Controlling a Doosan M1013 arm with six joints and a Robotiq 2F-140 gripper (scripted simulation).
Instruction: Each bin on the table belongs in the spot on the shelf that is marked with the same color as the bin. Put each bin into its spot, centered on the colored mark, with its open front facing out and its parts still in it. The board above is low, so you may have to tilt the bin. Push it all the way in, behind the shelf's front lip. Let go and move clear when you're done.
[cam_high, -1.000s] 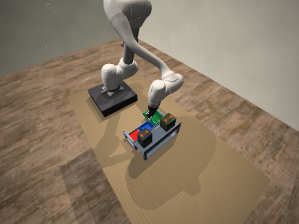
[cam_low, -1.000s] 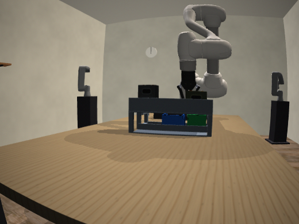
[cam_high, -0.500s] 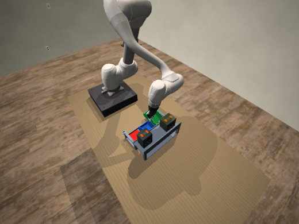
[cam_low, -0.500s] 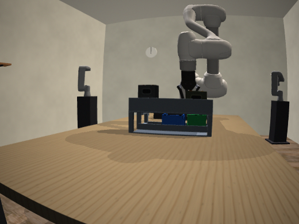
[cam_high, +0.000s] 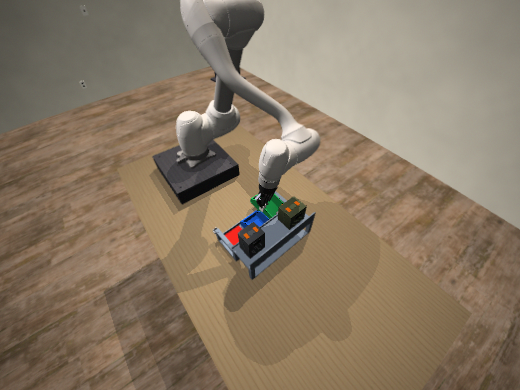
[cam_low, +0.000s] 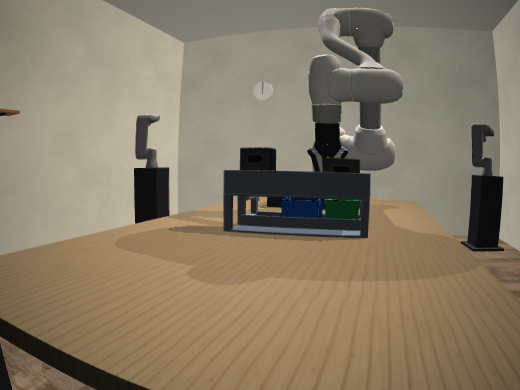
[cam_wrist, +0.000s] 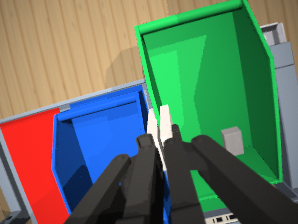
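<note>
My gripper is now 1 cm past the green bin, 5 cm to the right of it and 4 cm above it. The rest, counted from my hand: blue bin 5 cm ahead, 7 cm to the right, 5 cm below; then olive box 15 cm ahead, 4 cm to the left, 5 cm above; then black box 13 cm ahead, 19 cm to the right, 7 cm above.
</note>
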